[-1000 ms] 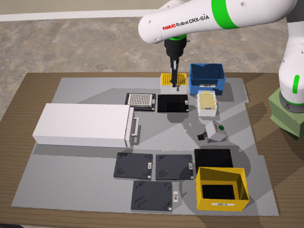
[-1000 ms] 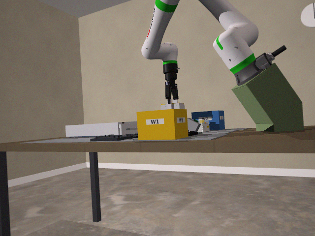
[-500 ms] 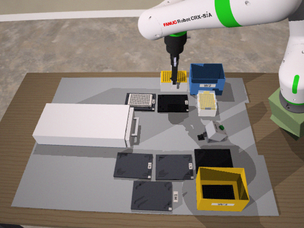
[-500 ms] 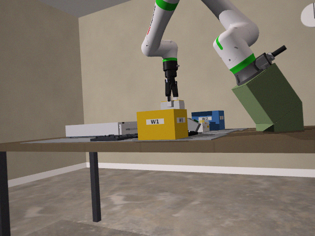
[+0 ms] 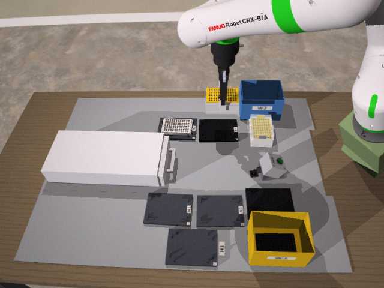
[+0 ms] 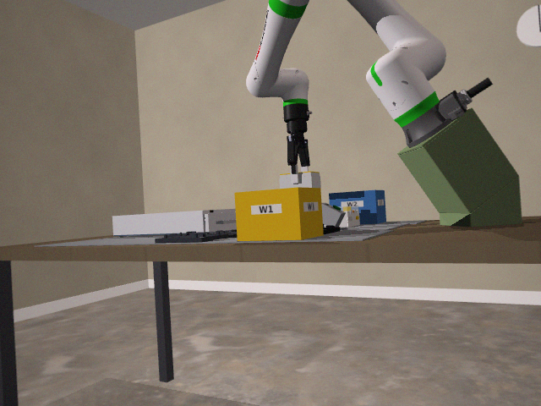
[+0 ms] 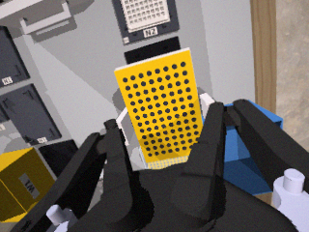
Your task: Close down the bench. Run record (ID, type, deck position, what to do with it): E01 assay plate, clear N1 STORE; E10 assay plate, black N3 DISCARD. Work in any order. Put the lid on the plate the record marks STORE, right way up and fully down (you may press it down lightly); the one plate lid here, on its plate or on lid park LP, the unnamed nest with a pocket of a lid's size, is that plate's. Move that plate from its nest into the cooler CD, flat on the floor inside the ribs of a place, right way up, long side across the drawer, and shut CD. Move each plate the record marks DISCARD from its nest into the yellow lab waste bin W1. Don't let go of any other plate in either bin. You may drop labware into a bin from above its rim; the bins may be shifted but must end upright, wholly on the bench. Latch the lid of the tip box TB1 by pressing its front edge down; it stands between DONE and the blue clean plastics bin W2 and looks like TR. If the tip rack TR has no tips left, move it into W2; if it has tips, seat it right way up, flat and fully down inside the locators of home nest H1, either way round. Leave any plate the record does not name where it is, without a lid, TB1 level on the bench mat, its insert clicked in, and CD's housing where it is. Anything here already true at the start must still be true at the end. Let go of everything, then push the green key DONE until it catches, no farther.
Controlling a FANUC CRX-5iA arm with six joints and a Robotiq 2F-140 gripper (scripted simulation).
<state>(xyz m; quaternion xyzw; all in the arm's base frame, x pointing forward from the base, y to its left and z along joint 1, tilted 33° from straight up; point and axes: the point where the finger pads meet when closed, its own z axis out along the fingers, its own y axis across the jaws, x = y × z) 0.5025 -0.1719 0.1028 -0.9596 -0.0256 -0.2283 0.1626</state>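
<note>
Now: the green DONE key 24 cm behind my hand, 18 cm to the left of it and 12 cm below it. Also, from my hand: black nest N4: 1 cm ahead, 1 cm to the left, 18 cm below; tip rack TR: 1 cm behind, 1 cm to the right, 1 cm below; tip box TB1: 17 cm behind, 1 cm to the left, 15 cm below.
</note>
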